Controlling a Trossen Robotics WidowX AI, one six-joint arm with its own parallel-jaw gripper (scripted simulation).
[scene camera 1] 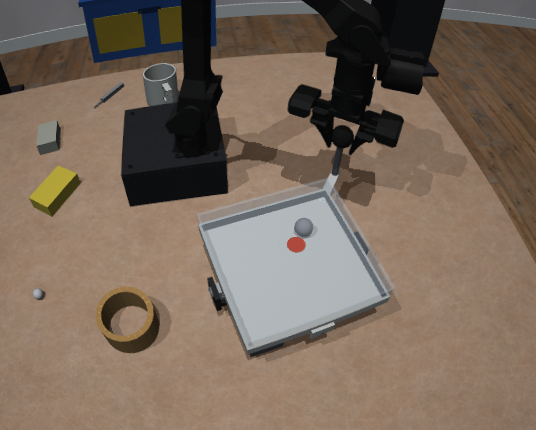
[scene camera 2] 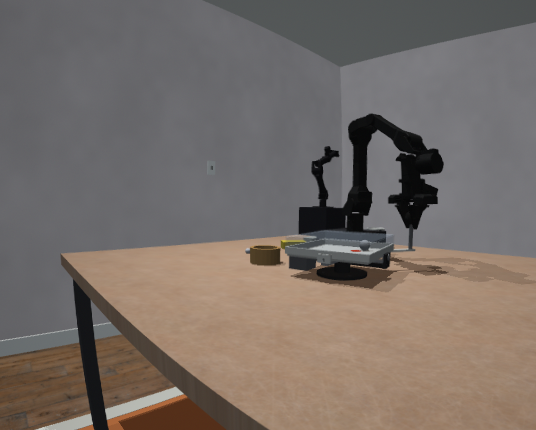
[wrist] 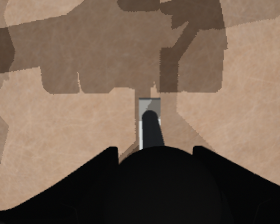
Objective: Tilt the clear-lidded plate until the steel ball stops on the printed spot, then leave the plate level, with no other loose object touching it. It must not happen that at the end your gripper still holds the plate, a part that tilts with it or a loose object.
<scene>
my gripper: scene camera 1; scene camera 2; wrist 155,154
same spot on my gripper: (scene camera 1: 320,118) = (scene camera 2: 399,203)
</scene>
